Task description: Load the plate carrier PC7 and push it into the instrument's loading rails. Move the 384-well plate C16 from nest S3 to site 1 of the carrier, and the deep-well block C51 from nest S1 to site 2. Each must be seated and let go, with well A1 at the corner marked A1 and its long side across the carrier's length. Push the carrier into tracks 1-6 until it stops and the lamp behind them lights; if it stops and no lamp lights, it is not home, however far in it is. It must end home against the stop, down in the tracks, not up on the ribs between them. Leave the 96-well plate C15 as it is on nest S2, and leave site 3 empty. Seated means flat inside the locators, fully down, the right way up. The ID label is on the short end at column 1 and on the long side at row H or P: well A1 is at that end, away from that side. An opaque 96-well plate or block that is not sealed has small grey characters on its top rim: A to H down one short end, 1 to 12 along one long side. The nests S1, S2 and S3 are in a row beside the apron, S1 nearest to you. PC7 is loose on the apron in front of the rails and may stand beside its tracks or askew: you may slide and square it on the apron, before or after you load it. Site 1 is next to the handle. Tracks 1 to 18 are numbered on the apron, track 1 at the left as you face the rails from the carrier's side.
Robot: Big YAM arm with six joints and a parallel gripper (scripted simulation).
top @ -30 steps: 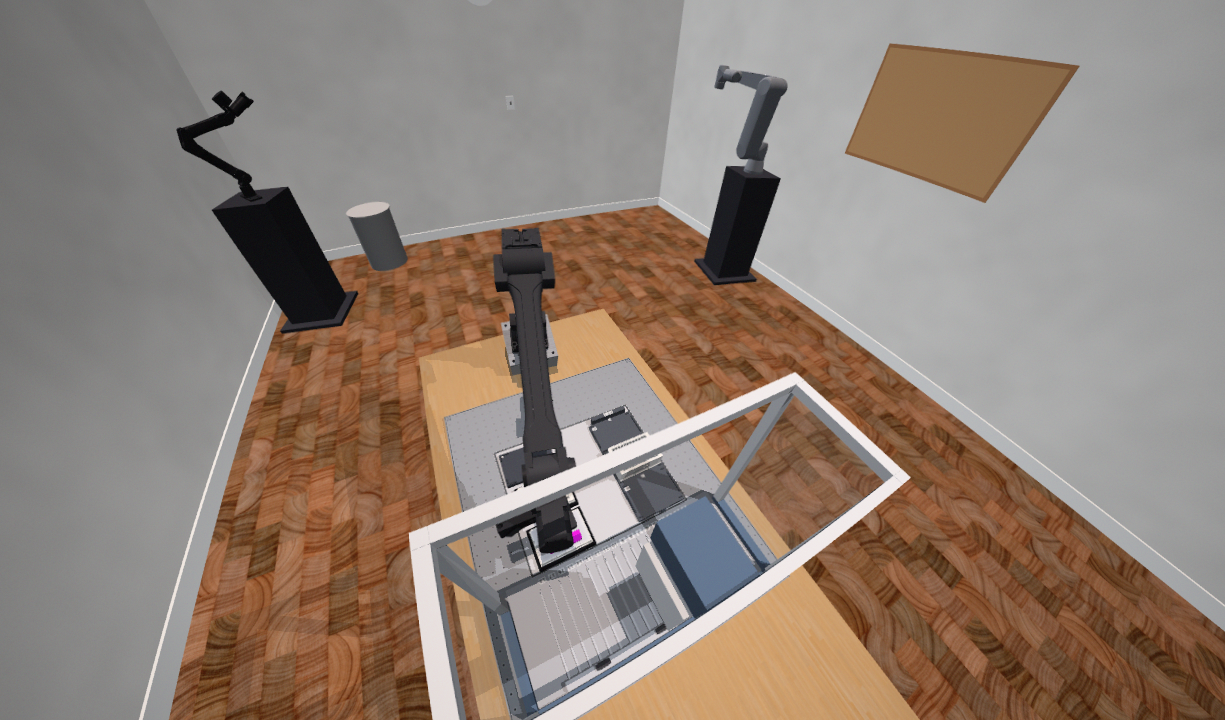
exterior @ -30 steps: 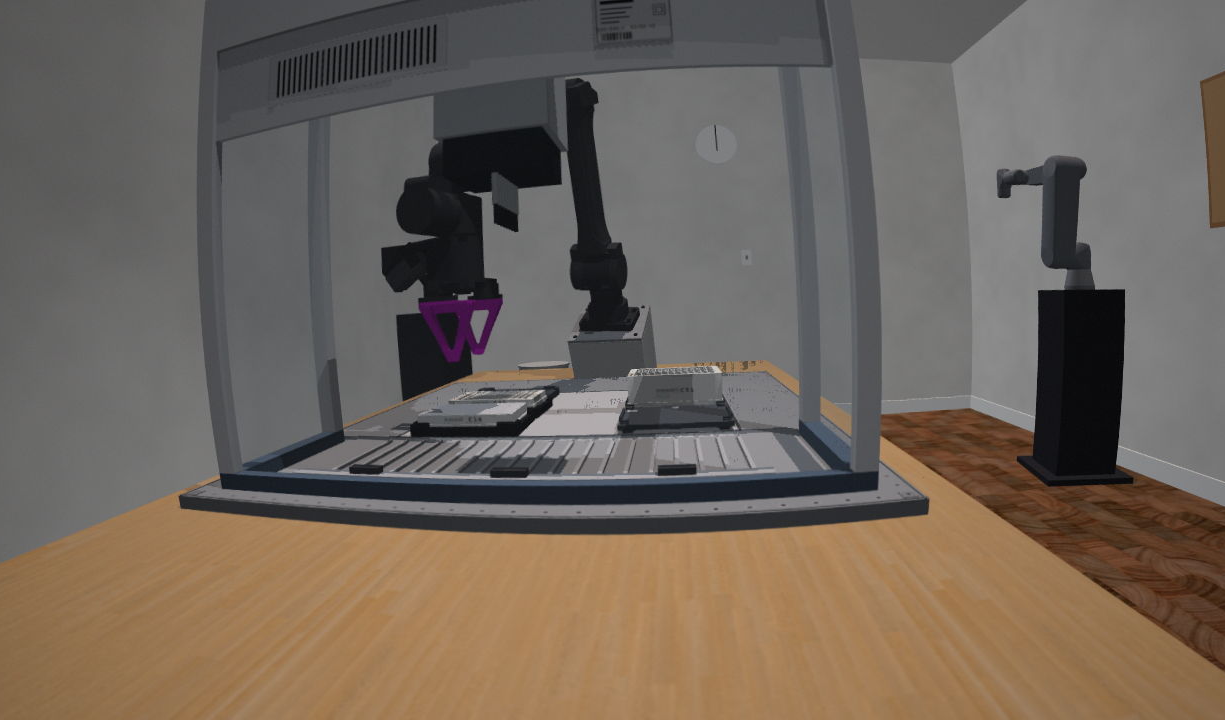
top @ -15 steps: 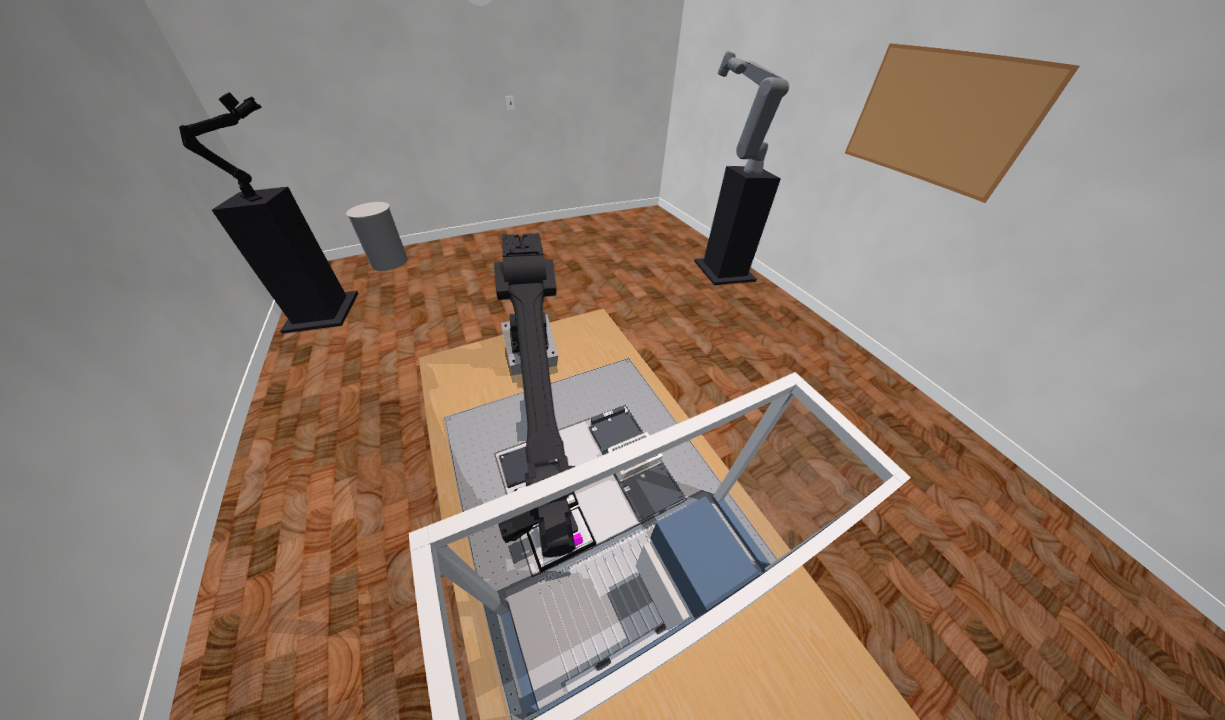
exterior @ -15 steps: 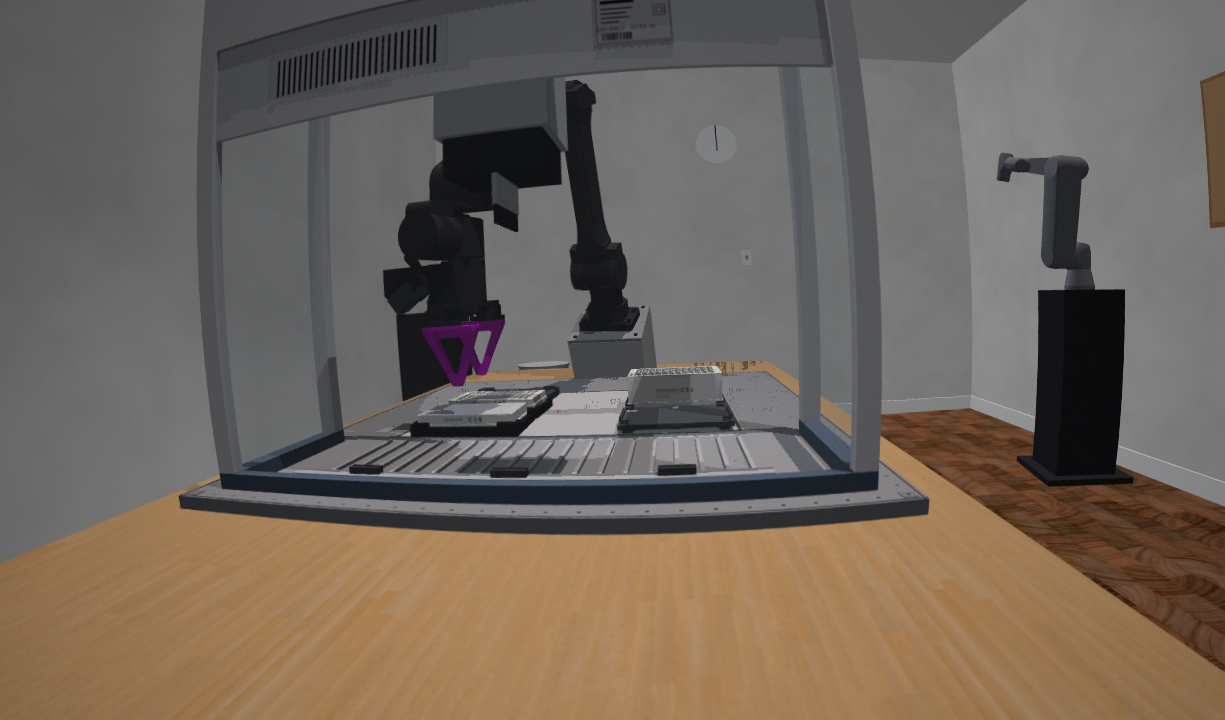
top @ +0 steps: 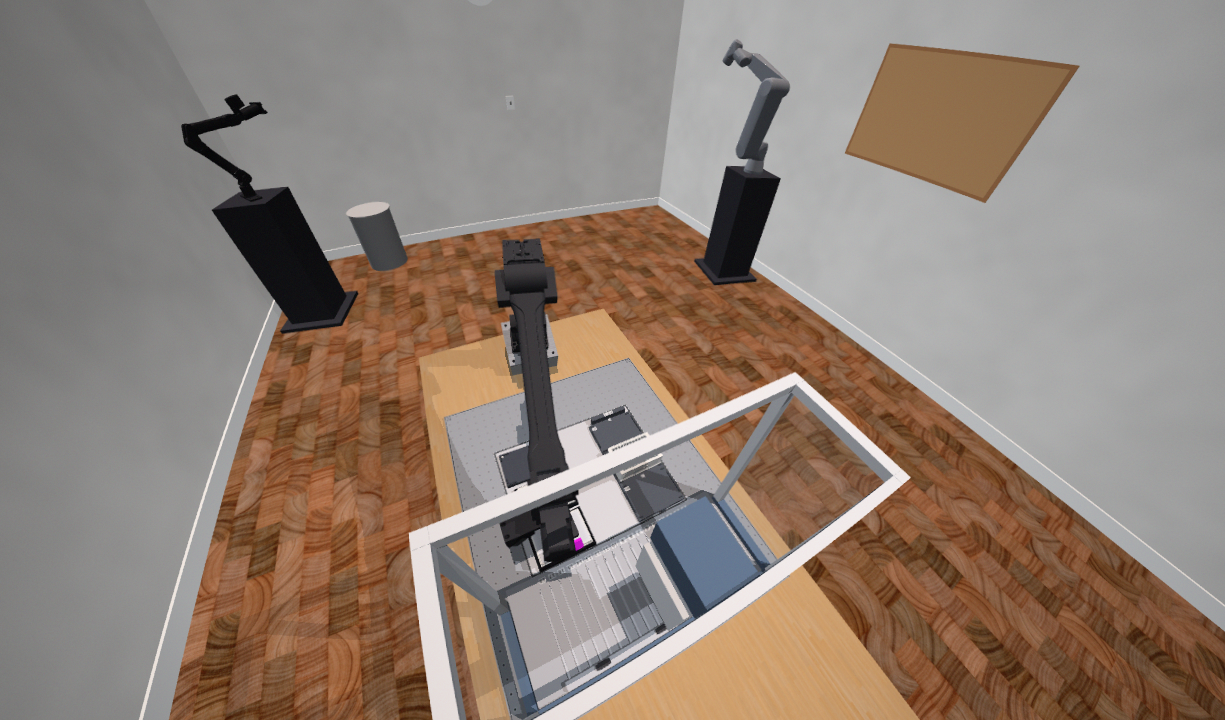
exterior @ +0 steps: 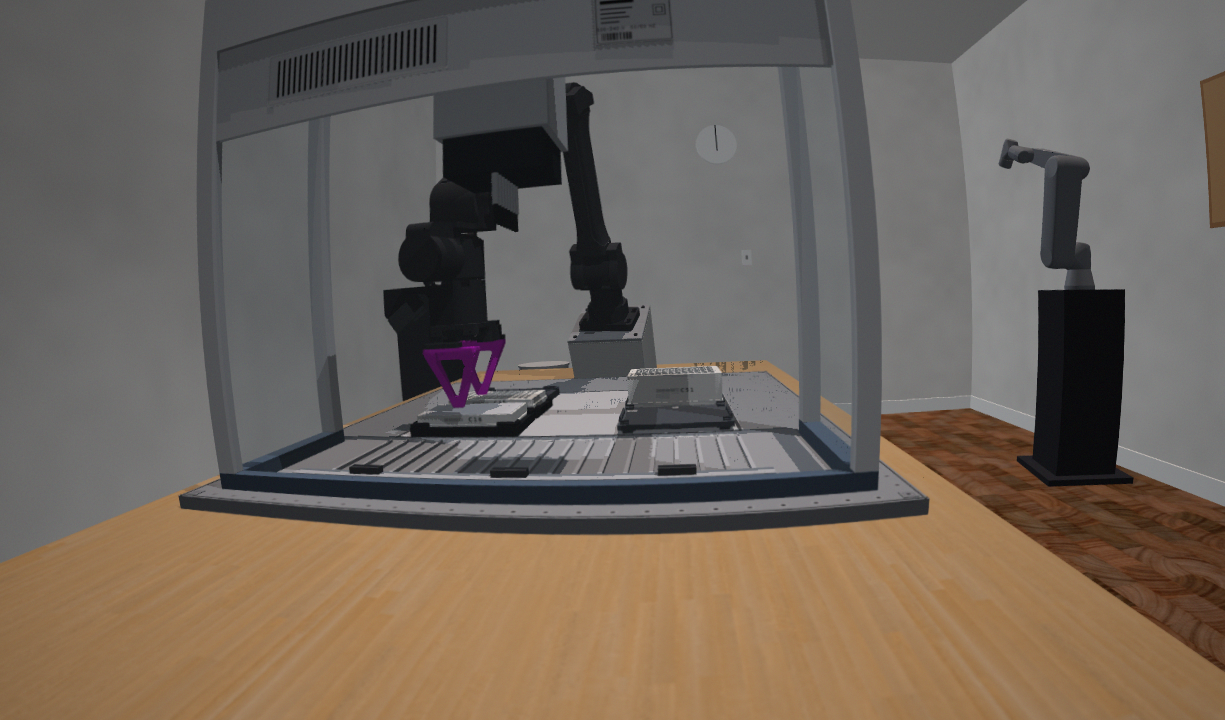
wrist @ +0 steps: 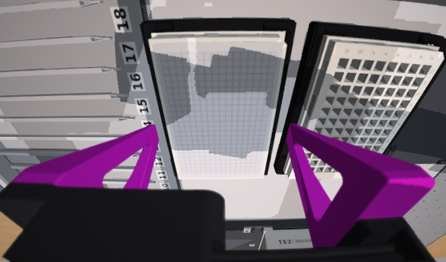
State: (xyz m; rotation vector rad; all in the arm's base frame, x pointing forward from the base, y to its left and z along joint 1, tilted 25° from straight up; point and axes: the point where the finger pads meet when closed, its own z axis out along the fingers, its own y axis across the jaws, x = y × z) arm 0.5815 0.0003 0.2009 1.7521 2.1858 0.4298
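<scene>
Right now the nest S3 is 4 cm below my hand. Round my hand: carrier PC7: 16 cm behind, 23 cm to the left, 3 cm below; then 96-well plate C15: 11 cm behind, 2 cm to the right, 3 cm below; then nest S1: 21 cm behind, 6 cm to the right, 4 cm below.
</scene>
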